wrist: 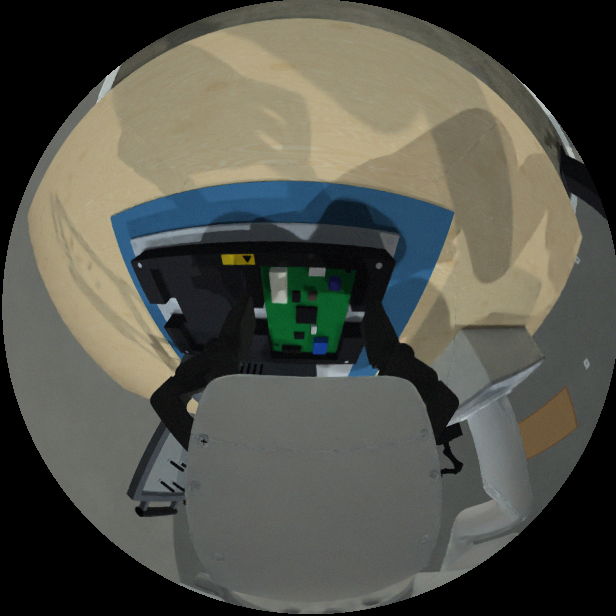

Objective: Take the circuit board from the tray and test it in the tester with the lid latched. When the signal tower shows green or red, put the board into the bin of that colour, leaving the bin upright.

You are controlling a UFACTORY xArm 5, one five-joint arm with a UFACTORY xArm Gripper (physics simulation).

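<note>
The green circuit board (307,310) lies in the recess of the black tester (258,298), which carries a yellow label (237,259) and stands on a blue mat (425,247). The tester's grey lid (158,459) with its black handle (155,508) is swung open at the lower left, partly hidden by my gripper's grey body. My gripper (307,324) is open, with one black finger on each side of the board. A narrow gap shows between each finger and the board's edges. The tray, the bins and the signal tower are out of view.
The blue mat lies on a light wooden table top (287,114). A grey-white angular shape (494,402) stands at the right, close to the right finger. A brown patch (548,422) lies on the grey floor beyond it.
</note>
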